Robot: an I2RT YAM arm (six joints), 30 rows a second.
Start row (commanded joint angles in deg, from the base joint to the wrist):
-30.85 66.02 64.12 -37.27 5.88 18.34
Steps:
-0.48 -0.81 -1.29 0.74 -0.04 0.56
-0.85 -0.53 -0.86 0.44 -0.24 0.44
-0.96 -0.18 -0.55 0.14 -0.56 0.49
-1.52 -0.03 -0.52 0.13 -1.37 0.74
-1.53 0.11 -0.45 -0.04 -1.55 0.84
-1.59 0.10 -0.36 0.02 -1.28 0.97
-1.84 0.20 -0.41 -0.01 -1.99 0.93
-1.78 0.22 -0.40 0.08 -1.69 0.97
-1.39 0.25 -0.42 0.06 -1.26 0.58
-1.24 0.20 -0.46 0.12 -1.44 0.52
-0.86 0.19 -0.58 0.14 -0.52 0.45
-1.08 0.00 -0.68 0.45 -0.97 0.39
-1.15 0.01 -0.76 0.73 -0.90 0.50
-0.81 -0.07 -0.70 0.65 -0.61 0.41
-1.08 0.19 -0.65 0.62 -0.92 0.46
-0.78 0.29 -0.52 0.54 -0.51 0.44
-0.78 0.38 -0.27 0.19 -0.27 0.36
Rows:
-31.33 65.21 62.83 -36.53 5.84 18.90
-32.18 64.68 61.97 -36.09 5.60 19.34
-33.14 64.50 61.42 -35.95 5.04 19.83
-34.66 64.47 60.90 -35.82 3.67 20.57
-36.19 64.58 60.45 -35.86 2.12 21.41
-37.78 64.68 60.09 -35.84 0.84 22.38
-39.62 64.88 59.68 -35.85 -1.15 23.31
-41.40 65.10 59.28 -35.77 -2.84 24.28
-42.79 65.35 58.86 -35.71 -4.10 24.86
-44.03 65.55 58.40 -35.59 -5.54 25.38
-44.89 65.74 57.82 -35.45 -6.06 25.83
-45.97 65.74 57.14 -35.00 -7.03 26.22
-47.12 65.75 56.38 -34.27 -7.93 26.72
-47.93 65.68 55.68 -33.62 -8.54 27.13
-49.01 65.87 55.03 -33.00 -9.46 27.59
-49.79 66.16 54.51 -32.46 -9.97 28.03
-50.57 66.54 54.24 -32.27 -10.24 28.39

